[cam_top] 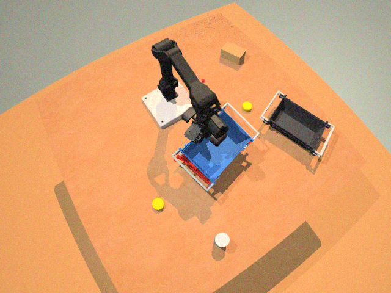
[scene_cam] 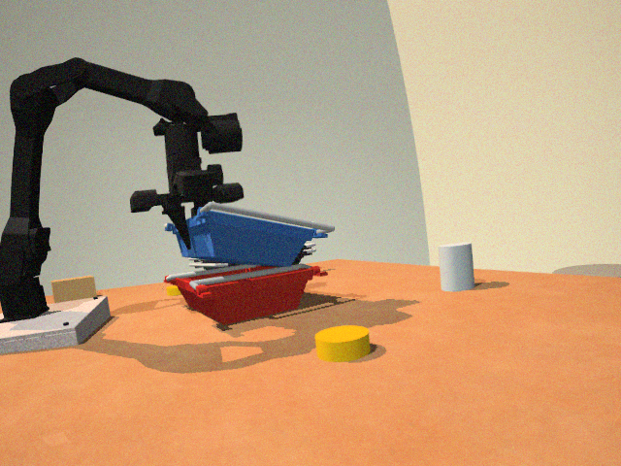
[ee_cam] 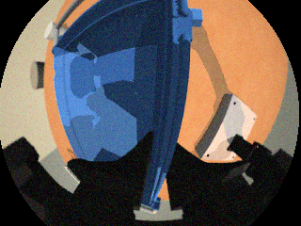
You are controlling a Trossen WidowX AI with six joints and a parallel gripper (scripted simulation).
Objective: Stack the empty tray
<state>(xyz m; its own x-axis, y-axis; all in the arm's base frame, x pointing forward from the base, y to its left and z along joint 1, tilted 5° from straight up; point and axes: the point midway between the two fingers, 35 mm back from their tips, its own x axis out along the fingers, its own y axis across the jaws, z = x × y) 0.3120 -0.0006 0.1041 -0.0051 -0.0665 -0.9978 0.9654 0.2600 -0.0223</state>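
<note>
Now: the blue tray 7 cm ahead of my gripper tip, 2 cm to the left of it and 1 cm above it. Also, from my gripper tip: tan box (38 cm behind, 45 cm to the left, 8 cm below); red cube (31 cm behind, 20 cm to the left, 10 cm below).
</note>
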